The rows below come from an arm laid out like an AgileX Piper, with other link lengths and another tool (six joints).
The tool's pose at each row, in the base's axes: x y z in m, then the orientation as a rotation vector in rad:
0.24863 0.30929 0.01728 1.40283 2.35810 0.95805
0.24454 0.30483 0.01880 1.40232 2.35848 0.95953
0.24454 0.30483 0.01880 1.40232 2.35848 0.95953
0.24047 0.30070 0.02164 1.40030 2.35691 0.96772
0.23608 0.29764 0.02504 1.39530 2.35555 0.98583
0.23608 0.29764 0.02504 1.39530 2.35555 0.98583
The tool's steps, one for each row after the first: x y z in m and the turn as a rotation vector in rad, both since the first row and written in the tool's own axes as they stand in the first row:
-0.00150 -0.00333 -0.00506 -0.00053 0.00104 -0.00012
-0.00150 -0.00333 -0.00506 -0.00053 0.00104 -0.00012
-0.00257 -0.00569 -0.01098 -0.00534 0.00440 0.00008
-0.00249 -0.00756 -0.01703 -0.01486 0.01325 0.00001
-0.00249 -0.00756 -0.01703 -0.01486 0.01325 0.00001

